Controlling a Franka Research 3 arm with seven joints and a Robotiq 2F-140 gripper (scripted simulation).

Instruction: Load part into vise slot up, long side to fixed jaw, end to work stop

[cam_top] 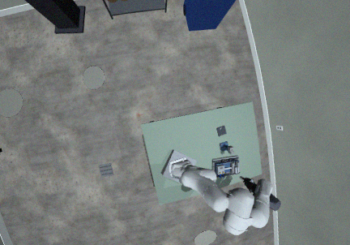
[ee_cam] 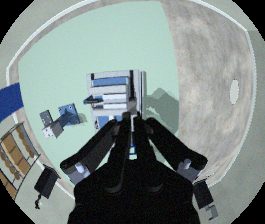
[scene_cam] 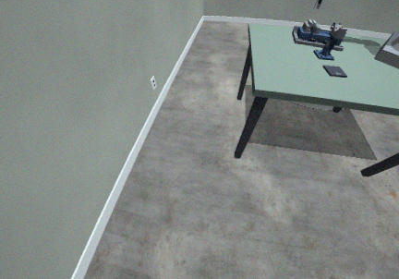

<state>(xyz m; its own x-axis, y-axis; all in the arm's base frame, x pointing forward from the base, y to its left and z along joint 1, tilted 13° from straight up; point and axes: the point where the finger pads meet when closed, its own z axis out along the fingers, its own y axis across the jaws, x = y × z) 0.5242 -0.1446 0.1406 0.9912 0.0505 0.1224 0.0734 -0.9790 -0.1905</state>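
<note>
Right now my hand is 5 cm to the right of the part and 10 cm above it. Also, from my hand: vise: 8 cm behind, 6 cm to the left, 16 cm below.
</note>
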